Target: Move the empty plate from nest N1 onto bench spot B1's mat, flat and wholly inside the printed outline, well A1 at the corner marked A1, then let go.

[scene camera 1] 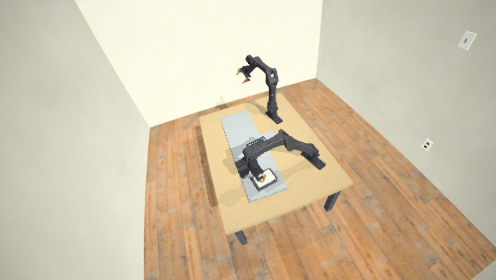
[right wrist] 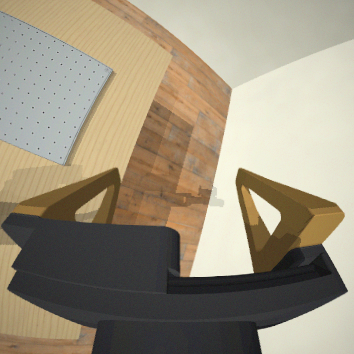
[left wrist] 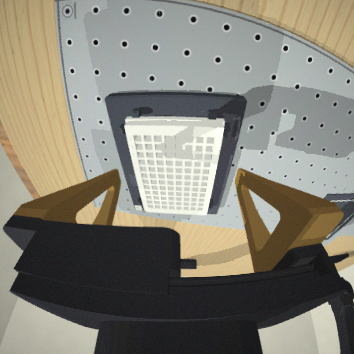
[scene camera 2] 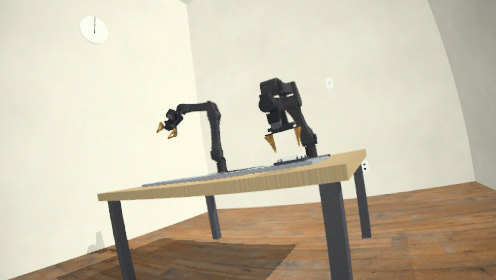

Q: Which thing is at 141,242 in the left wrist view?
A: My left gripper.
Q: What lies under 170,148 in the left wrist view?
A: A white well plate.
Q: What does my left gripper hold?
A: Nothing.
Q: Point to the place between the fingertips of my right gripper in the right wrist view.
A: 177,173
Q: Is my left gripper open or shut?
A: Open.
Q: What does my right gripper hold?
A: Nothing.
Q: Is my right gripper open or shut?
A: Open.
